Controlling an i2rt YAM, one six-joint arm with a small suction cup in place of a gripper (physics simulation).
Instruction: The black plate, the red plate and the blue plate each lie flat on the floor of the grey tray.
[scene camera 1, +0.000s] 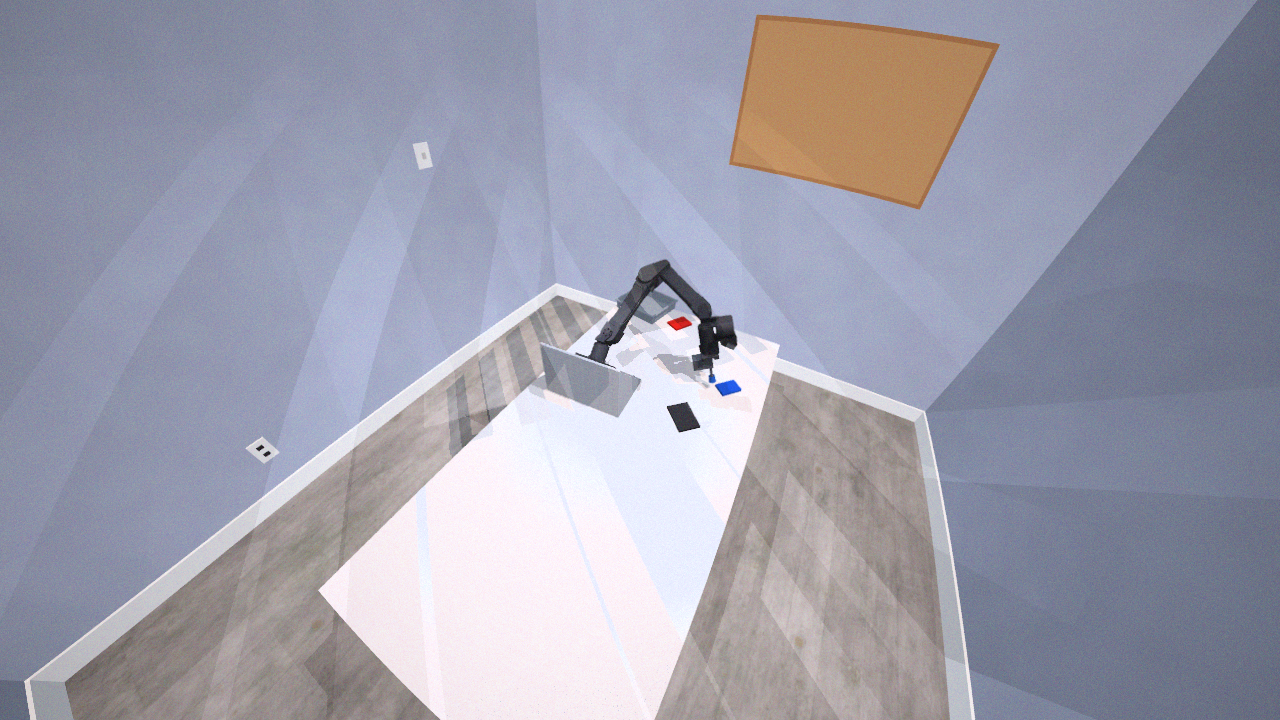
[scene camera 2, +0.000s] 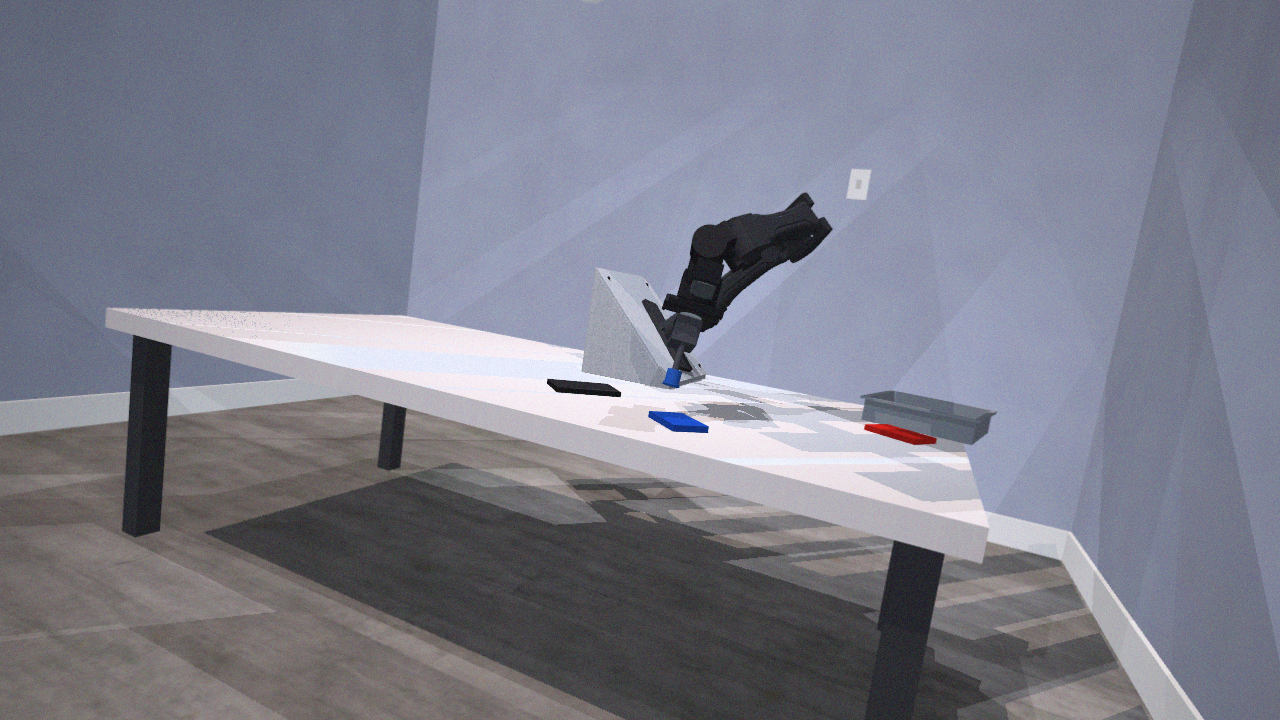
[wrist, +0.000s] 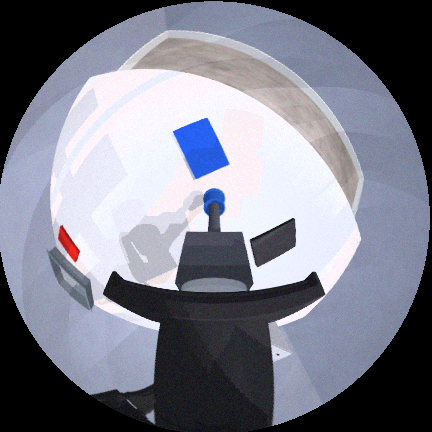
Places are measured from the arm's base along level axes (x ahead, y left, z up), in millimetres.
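Pixels of known places: end effector, tool point: (scene camera 1: 712, 381) (scene camera 2: 670, 385) (wrist: 213, 197); arm's base, origin of the base link: (scene camera 2: 665, 336).
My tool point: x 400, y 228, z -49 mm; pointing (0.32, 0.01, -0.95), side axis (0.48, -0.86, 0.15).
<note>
For each thing: its middle in the pictures, then the offset to it from my tool point.
- blue plate, body centre: (scene camera 2: 677, 421) (wrist: 200, 146) (scene camera 1: 728, 387) 51 mm left, 61 mm ahead, 45 mm down
- black plate, body centre: (scene camera 2: 583, 387) (wrist: 275, 243) (scene camera 1: 683, 416) 192 mm right, 25 mm back, 45 mm down
- red plate, body centre: (scene camera 2: 899, 433) (wrist: 67, 244) (scene camera 1: 679, 323) 335 mm left, 311 mm back, 45 mm down
- grey tray, body centre: (scene camera 2: 928, 415) (wrist: 70, 282) (scene camera 1: 646, 303) 361 mm left, 525 mm back, 25 mm down
The blue plate (scene camera 1: 728, 387) (scene camera 2: 678, 421) (wrist: 201, 148) lies flat on the white table. The black plate (scene camera 1: 682, 417) (scene camera 2: 583, 387) (wrist: 274, 242) lies flat on the table, apart from the blue one. The red plate (scene camera 1: 679, 323) (scene camera 2: 899, 434) (wrist: 69, 244) lies on the table beside the grey tray (scene camera 2: 930, 418) (wrist: 88, 295), outside it. The tray's floor is mostly hidden in scene view 2. My gripper (scene camera 1: 712, 378) (scene camera 2: 672, 377) (wrist: 214, 198), a small blue suction cup, is above the table near the blue plate, with a gap between them. It carries nothing.
A grey slanted stand (scene camera 1: 590, 380) (scene camera 2: 617, 331) rises at the arm's base. The white table's long edge (scene camera 2: 447, 402) runs past the blue plate. The tray stands near the table's end, partly behind the arm in scene view 1.
</note>
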